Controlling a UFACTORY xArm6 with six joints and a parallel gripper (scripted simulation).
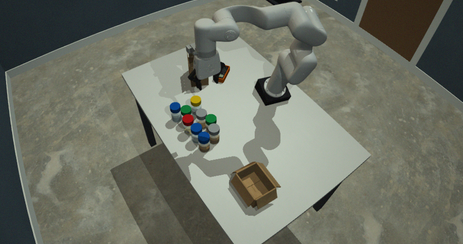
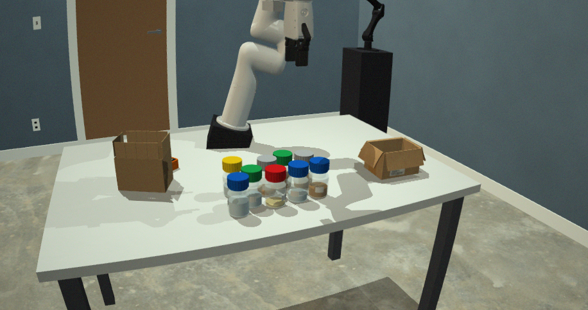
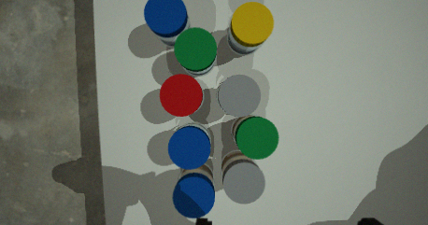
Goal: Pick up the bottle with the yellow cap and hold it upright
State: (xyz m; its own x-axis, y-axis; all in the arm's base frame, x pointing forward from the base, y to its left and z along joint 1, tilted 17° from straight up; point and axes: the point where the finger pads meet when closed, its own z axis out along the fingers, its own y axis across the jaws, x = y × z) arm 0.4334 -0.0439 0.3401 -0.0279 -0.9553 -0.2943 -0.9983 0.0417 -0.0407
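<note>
My gripper is now 20 mm past the yellow-capped bottle, 170 mm to the left of it and 330 mm above it. Round my hand: red-capped bottle (70 mm ahead, 80 mm to the right, 330 mm below); cardboard box (160 mm behind, 410 mm to the right, 310 mm below); green-capped bottle (50 mm ahead, 140 mm to the right, 330 mm below).
</note>
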